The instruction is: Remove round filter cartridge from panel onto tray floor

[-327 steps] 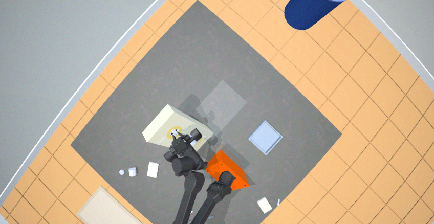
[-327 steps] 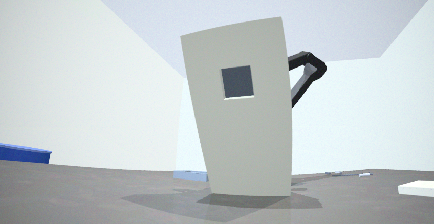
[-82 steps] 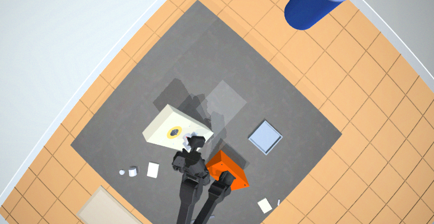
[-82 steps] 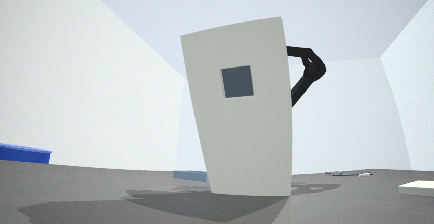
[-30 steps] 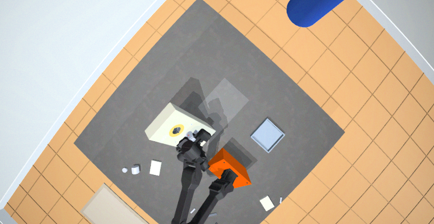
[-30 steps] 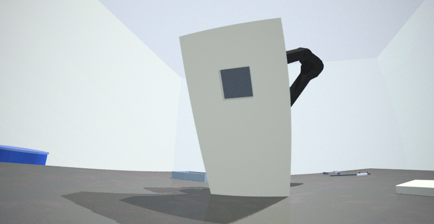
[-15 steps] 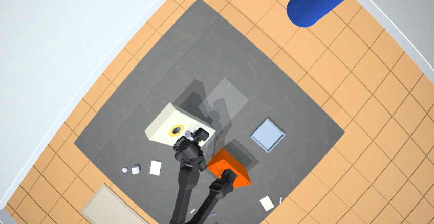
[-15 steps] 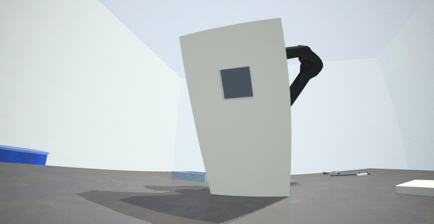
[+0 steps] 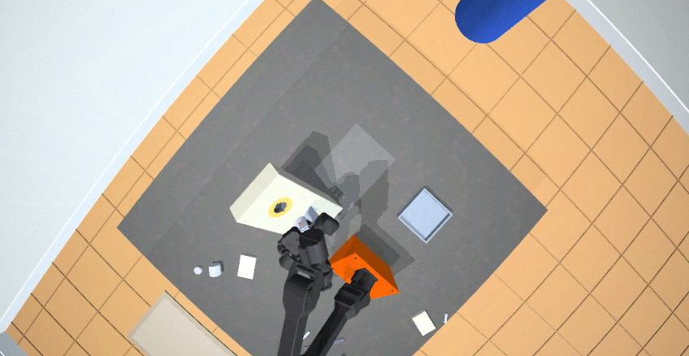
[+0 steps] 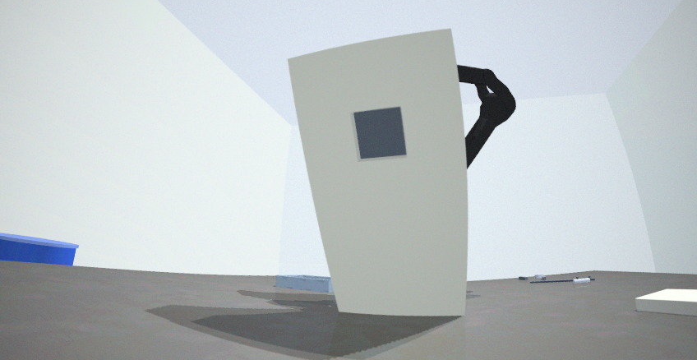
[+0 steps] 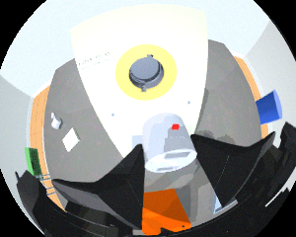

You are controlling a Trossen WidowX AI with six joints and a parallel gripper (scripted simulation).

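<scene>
My gripper tip is now 100 mm above the cream service panel, 50 mm short of it and 10 mm to the right of it. Also, from my gripper tip: round filter cartridge right at my gripper tip.
</scene>
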